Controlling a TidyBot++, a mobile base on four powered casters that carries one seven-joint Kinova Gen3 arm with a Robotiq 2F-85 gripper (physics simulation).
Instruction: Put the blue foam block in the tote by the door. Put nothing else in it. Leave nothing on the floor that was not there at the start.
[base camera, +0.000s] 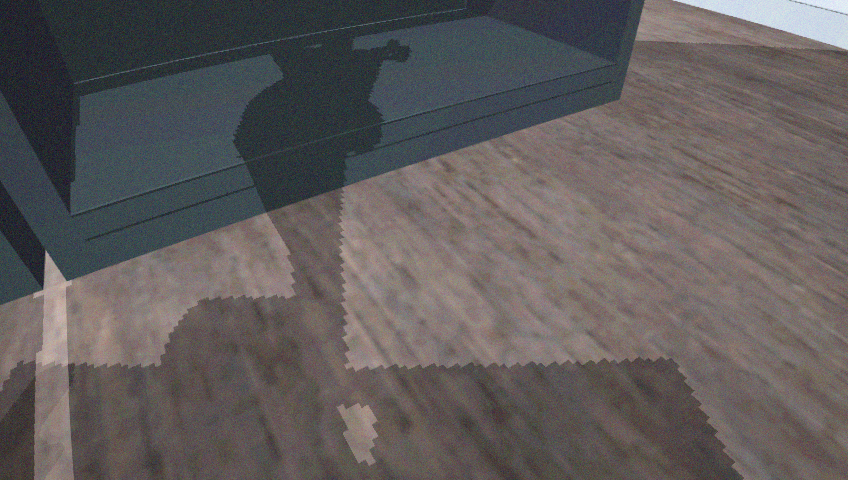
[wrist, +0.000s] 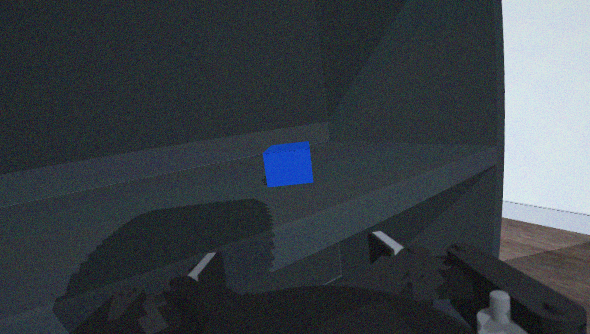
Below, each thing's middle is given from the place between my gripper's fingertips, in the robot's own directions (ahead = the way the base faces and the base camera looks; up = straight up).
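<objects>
There's the blue foam block (wrist: 285, 164), and my hand's 24 cm short of it and 2 cm below it.
</objects>
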